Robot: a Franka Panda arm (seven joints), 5 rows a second.
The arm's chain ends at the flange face. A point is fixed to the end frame.
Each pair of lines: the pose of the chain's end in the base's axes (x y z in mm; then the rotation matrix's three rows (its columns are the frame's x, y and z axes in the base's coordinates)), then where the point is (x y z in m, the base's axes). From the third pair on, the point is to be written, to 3 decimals.
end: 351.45, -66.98, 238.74; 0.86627, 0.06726, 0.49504; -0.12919, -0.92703, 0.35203; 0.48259, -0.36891, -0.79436
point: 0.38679 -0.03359 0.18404
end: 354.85, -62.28, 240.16; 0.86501, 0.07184, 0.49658; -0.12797, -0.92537, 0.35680; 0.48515, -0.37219, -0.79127
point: 0.39026 -0.02855 0.18571
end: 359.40, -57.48, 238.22; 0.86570, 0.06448, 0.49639; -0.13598, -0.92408, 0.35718; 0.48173, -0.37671, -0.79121
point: 0.395 -0.024 0.184
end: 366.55, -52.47, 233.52; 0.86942, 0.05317, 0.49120; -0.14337, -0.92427, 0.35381; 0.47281, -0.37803, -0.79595
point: 0.402 -0.019 0.179
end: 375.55, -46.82, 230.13; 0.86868, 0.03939, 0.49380; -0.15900, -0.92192, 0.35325; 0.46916, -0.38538, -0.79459
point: 0.411 -0.013 0.176
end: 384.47, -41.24, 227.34; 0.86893, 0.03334, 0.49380; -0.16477, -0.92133, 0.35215; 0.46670, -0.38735, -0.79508
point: 0.420 -0.008 0.173
